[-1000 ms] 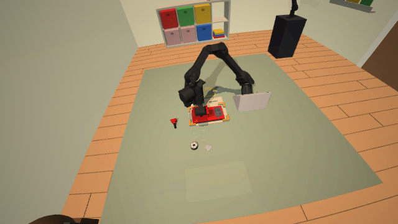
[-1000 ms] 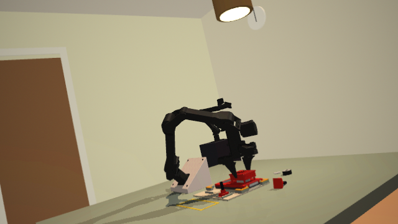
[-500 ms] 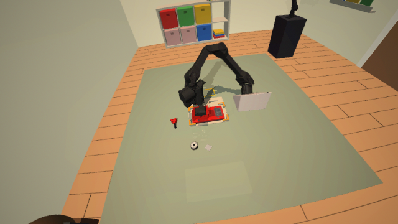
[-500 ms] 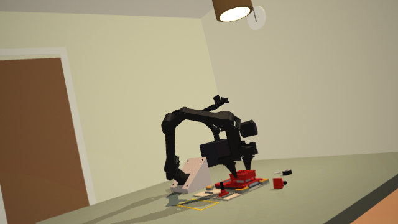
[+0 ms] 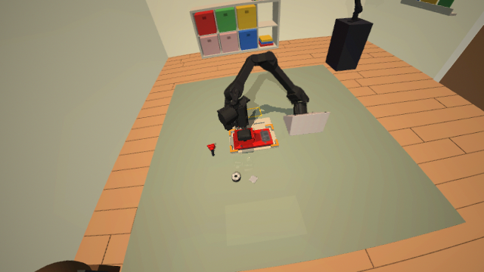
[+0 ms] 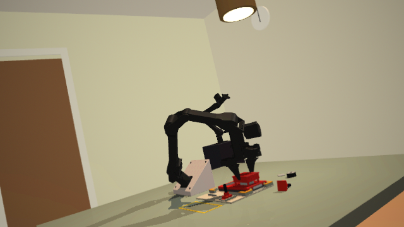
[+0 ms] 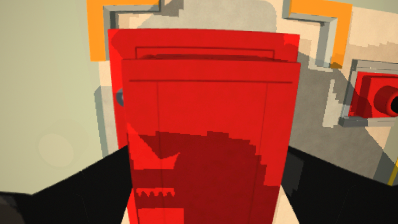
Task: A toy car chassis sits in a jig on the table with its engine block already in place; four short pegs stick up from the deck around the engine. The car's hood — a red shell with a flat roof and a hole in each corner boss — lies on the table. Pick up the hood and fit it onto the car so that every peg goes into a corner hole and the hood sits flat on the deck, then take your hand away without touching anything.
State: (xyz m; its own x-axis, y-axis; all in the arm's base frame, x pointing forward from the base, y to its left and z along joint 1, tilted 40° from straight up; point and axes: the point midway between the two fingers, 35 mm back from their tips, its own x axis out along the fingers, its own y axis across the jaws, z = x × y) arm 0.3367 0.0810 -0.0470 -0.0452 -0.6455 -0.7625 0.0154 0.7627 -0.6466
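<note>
Right now the red hood is 1 cm above my gripper tip. The rest, counted from my gripper tip: wheel: 7 cm ahead, 20 cm to the left, 4 cm below.
</note>
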